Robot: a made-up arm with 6 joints.
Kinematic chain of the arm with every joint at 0, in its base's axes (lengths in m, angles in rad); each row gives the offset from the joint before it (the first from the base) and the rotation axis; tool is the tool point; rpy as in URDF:
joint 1: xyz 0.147 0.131 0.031 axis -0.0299 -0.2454 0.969
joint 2: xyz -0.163 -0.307 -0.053 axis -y
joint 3: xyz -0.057 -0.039 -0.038 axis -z
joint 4: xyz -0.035 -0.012 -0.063 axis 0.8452 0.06 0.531
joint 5: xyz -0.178 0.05 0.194 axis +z
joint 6: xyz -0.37 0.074 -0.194 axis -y
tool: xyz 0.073 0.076 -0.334 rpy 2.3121 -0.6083 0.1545
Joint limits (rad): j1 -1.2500..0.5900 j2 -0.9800..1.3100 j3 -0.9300..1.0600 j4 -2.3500..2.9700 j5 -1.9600..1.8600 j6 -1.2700..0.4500
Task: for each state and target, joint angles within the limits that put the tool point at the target. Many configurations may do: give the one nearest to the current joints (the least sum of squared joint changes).
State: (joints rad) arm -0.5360 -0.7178 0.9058 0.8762 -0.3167 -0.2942
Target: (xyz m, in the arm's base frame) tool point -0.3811 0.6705 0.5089
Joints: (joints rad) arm -0.6796 -0.8482 0.5348 1.0244 -0.1277 -0.6431
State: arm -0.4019 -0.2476 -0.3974 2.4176 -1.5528 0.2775
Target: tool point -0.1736 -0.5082 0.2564
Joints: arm 0.0674 -0.5655 -0.5544 2.5158 -1.6561 0.2006
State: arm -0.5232 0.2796 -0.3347 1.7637 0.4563 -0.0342
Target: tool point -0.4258 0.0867 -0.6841
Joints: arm -0.5553 0.6767 0.1187 1.7634 0.7125 -0.0693
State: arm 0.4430 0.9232 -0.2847 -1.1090 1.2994 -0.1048
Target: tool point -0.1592 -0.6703 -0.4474
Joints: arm 0.1446 0.6451 -0.3378 -1.2135 1.6265 -0.0865
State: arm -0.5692 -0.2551 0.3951 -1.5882 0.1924 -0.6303
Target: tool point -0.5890 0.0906 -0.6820
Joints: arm -0.2090 0.0286 0.3407 -1.6288 0.0046 -0.4721
